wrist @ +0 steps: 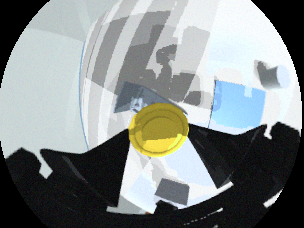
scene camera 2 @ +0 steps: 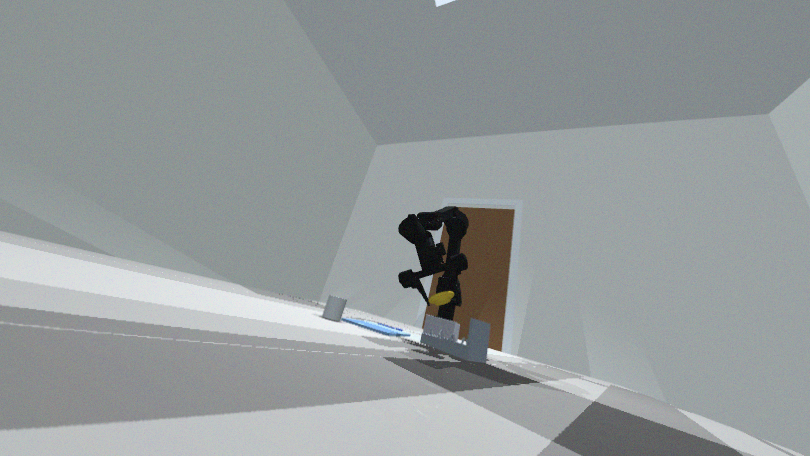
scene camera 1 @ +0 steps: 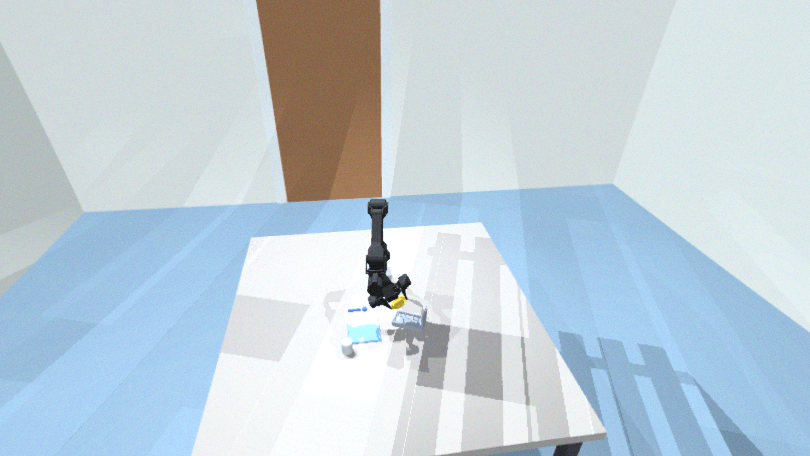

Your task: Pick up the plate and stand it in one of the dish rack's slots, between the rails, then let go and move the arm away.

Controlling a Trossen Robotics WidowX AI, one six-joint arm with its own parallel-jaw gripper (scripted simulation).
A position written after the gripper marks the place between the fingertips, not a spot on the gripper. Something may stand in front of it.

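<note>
Scene camera 2 shows the gripper [scene camera 2: 442, 301] and a grey dish rack [scene camera 2: 475, 349]. In the wrist view the gripper [wrist: 158, 129] holds a yellow plate [wrist: 157, 130], and the rack [wrist: 133, 97] appears there together with a light blue mat [wrist: 235, 109]. The mat [scene camera 1: 361, 328] can also be seen by scene camera 1, as can the gripper [scene camera 1: 399, 304].
</note>
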